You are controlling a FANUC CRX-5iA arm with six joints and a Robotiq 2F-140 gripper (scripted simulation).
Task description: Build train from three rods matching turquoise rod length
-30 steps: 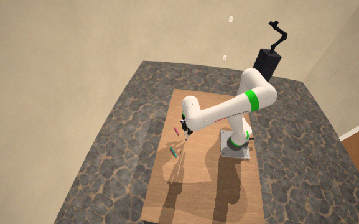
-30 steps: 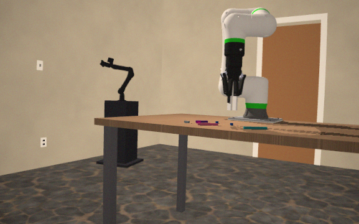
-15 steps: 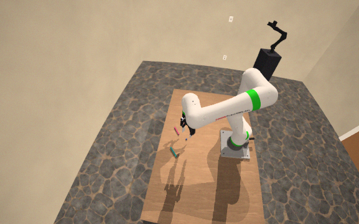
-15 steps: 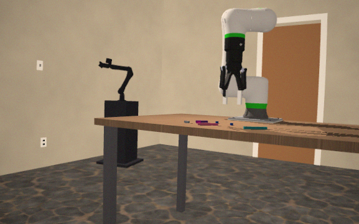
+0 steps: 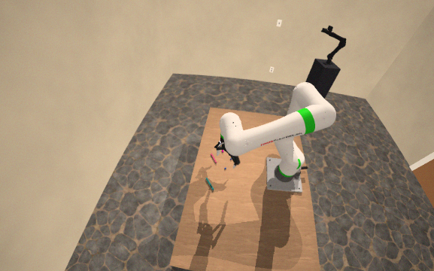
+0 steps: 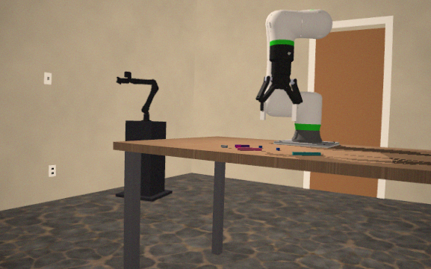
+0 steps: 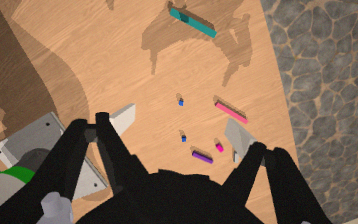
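Right now my hand is 3 cm short of the grey rod, 21 cm to the left of it and 12 cm above it. The rest, counted from my hand: pink rod 8 cm ahead, 9 cm to the right, 12 cm below; magenta rod 1 cm ahead, 16 cm to the right, 12 cm below; purple rod 4 cm behind, 15 cm to the right, 12 cm below.
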